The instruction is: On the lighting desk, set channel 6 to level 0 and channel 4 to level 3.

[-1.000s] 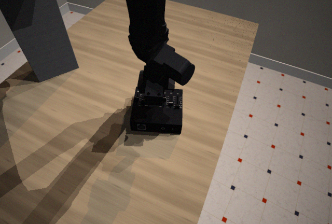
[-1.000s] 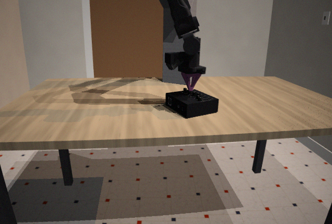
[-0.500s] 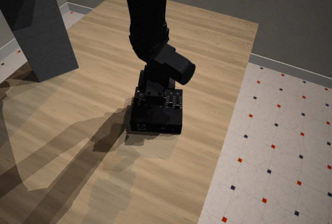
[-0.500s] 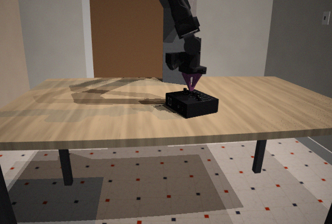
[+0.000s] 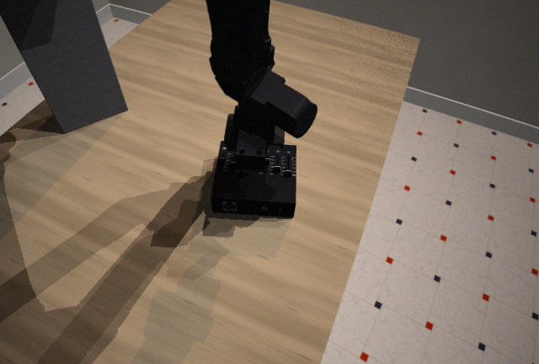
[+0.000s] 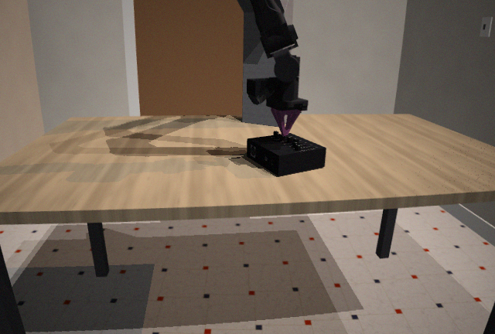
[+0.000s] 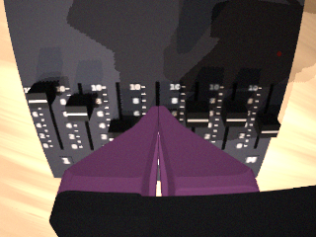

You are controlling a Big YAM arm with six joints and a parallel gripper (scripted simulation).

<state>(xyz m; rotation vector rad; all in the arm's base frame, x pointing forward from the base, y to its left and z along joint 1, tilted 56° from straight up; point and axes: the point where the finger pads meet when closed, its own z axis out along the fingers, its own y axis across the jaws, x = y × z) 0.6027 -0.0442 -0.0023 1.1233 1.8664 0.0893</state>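
The channel 4 cap lies 20 mm to the left of my hand and 20 mm below it. From my hand the other things lie so: channel 5 cap: 20 mm below, 20 mm behind; then channel 6 cap: 40 mm behind, 20 mm below; then channel 3 cap: 30 mm to the left, 20 mm below, 20 mm ahead.
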